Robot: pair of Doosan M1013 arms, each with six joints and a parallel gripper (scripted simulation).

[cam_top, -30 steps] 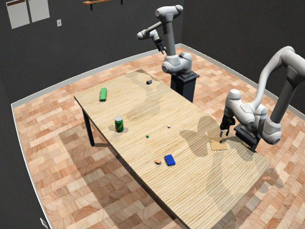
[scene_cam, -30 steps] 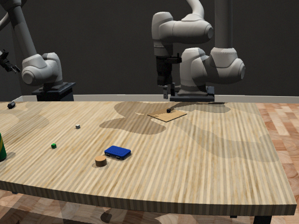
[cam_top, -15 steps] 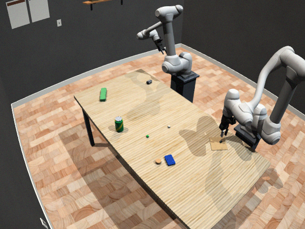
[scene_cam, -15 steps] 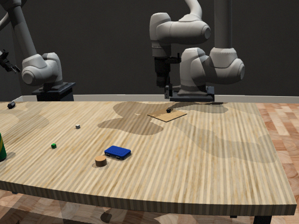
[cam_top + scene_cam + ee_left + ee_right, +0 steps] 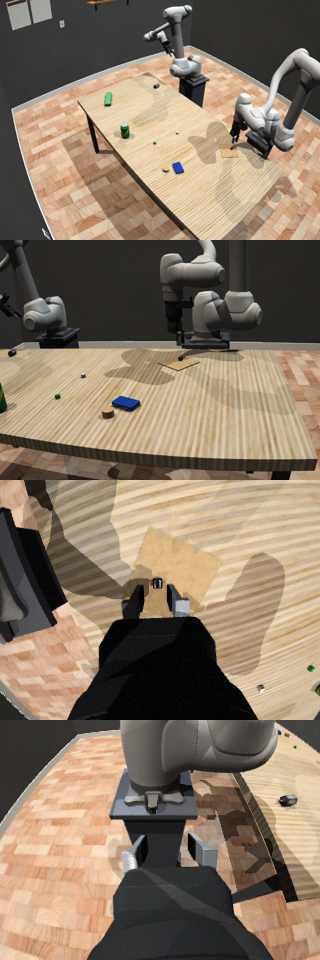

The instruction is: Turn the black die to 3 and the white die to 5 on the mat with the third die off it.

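Note:
The black die is 90 mm below my left hand. The rest, counted from my left hand: blue case 460 mm ahead, 70 mm to the right, 90 mm below; then tan mat 30 mm ahead, 100 mm below; then white die 280 mm ahead, 360 mm to the right, 90 mm below.

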